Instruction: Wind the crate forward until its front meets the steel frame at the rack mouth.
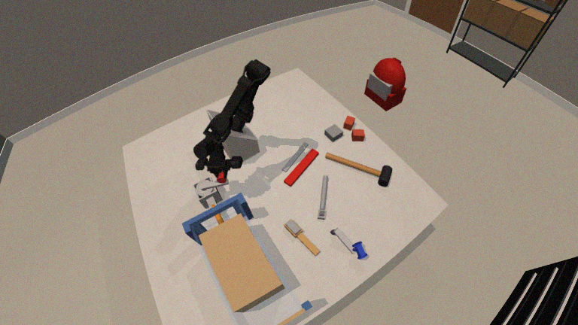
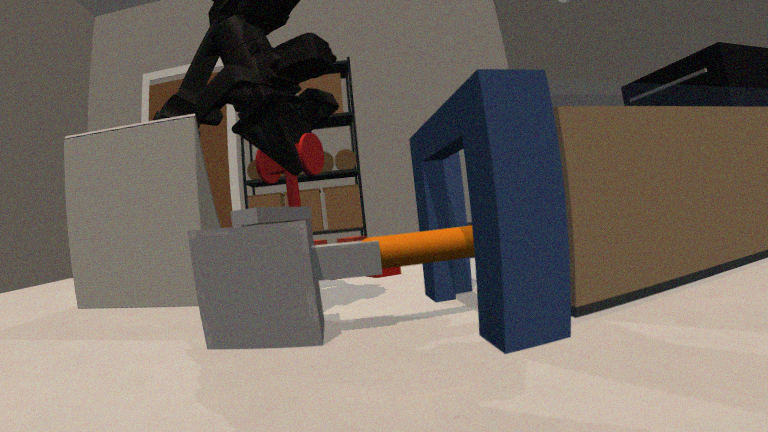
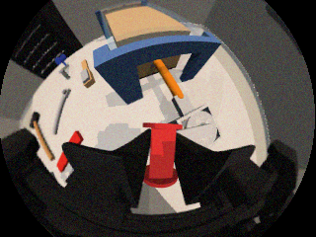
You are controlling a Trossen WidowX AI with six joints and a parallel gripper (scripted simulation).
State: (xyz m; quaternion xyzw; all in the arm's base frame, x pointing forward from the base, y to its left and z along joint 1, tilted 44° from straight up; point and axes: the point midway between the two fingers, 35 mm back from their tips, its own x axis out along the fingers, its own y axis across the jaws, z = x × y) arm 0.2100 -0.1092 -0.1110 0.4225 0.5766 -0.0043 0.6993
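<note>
The red-knobbed crank is 30 mm to the right of my gripper tip, 30 mm below it and 30 mm behind it. Round my gripper tip: grey winch (100 mm to the right, 100 mm below, 60 mm behind); then red knob (20 mm behind, 10 mm to the left); then blue steel frame (120 mm ahead, 90 mm to the right, 30 mm below).
</note>
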